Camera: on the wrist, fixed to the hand. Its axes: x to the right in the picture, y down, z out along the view.
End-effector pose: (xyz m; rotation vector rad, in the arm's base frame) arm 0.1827 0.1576 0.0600 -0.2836 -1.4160 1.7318
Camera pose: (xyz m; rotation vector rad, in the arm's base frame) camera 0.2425 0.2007 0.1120 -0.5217 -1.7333 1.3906
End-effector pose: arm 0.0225 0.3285 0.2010 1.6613 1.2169 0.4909
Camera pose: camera -0.0474 0.3643 0.1566 1.2859 1.0768 0.7149
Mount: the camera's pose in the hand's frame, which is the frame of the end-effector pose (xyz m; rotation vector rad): 0.0121 -0.0734 -0.0510 -0.4162 0.0429 -0.0239
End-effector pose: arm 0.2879 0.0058 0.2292 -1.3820 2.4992 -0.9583
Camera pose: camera 0.3133 -0.0079 0.3146 1.4113 -2.6490 0.4560
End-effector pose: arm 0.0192 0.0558 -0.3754 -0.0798 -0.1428 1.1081
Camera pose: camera 0.0974 0.0344 -0.4149 -0.4722 -0.3337 1.0384
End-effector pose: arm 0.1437 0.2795 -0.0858 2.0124 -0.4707 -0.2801
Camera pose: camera 0.1897 0.3452 -0.1270 1.6151 -0.3296 -0.3203
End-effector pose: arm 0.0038 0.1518 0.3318 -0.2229 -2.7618 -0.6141
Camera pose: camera -0.0102 0.0648 0.3512 -0.2621 -2.5699 -1.1820
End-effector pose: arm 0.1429 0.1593 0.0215 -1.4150 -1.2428 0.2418
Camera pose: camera 0.1474 0.1203 0.1027 -1.7472 -1.3230 -0.0702
